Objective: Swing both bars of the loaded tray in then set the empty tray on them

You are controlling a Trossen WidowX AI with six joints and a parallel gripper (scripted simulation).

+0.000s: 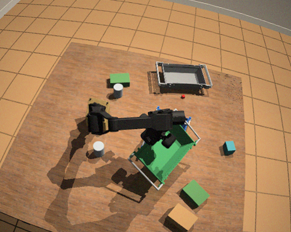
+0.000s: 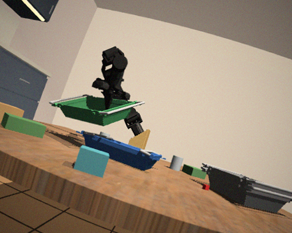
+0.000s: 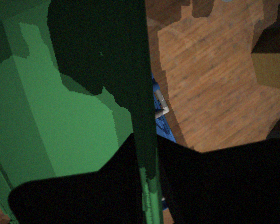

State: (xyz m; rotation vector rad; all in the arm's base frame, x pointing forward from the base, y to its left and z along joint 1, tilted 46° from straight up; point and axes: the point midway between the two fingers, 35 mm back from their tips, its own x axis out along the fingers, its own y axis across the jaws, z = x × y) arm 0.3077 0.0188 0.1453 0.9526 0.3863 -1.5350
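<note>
My gripper tip is 8 cm short of the green tray and 3 cm to the left of it. Also, from my gripper tip: teal cube 41 cm ahead, 19 cm to the left, 15 cm below; then tan box 25 cm ahead, 28 cm to the right, 14 cm below.
</note>
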